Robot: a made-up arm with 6 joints.
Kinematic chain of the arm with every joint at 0, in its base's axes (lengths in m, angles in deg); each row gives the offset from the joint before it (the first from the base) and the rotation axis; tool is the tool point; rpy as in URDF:
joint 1: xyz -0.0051 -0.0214 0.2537 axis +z
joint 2: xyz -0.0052 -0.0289 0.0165 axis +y
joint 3: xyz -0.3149 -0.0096 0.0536 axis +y
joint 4: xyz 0.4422 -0.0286 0.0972 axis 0.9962 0 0.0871
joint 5: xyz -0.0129 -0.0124 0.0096 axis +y
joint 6: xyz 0.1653 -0.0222 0.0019 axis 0.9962 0 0.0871
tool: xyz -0.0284 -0.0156 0.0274 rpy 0 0 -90
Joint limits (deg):
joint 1: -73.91..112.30
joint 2: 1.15..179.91
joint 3: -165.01..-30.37
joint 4: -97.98..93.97
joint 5: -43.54..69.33
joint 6: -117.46..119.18
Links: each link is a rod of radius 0.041 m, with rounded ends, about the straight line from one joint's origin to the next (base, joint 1, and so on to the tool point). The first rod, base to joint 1, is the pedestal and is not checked.
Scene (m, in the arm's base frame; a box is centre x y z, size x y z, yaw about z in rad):
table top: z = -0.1
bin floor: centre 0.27 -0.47 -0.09 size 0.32 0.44 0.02 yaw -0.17
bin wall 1: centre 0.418 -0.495 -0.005 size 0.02 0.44 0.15 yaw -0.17
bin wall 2: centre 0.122 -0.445 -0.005 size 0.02 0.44 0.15 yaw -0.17
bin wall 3: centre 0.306 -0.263 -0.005 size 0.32 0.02 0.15 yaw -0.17
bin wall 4: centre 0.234 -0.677 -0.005 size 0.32 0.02 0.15 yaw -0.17
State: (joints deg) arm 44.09 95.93 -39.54 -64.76 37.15 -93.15
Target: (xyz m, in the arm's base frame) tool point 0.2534 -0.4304 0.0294
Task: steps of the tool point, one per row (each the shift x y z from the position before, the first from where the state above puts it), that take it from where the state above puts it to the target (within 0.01 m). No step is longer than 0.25 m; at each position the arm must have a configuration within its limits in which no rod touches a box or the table.
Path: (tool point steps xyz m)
1: 0.0758 -0.0755 0.0785
2: 0.0443 -0.1013 0.0843
3: 0.0056 -0.1137 0.0868
4: -0.0347 -0.1107 0.0861
5: -0.0190 -0.1122 -0.1624
6: -0.0892 -0.0850 -0.1639
7: -0.1388 -0.0256 -0.1487

